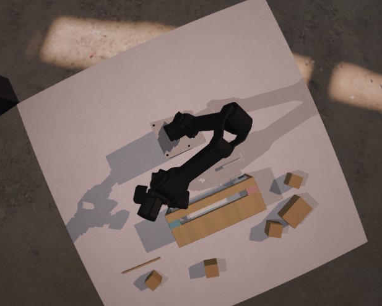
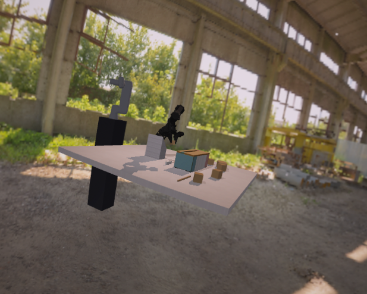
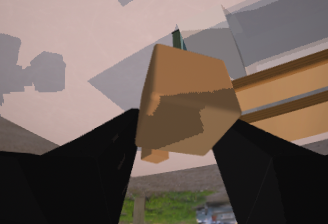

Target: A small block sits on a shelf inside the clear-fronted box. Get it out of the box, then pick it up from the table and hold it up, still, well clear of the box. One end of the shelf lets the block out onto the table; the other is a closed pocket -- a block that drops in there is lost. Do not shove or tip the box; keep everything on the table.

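Right now my gripper tip is 10 mm to the right of the brown block and 10 mm past it. Round my gripper tip: thin stick: 270 mm to the right, 230 mm ahead, 170 mm below; box: 160 mm to the left, 110 mm below, 100 mm ahead.
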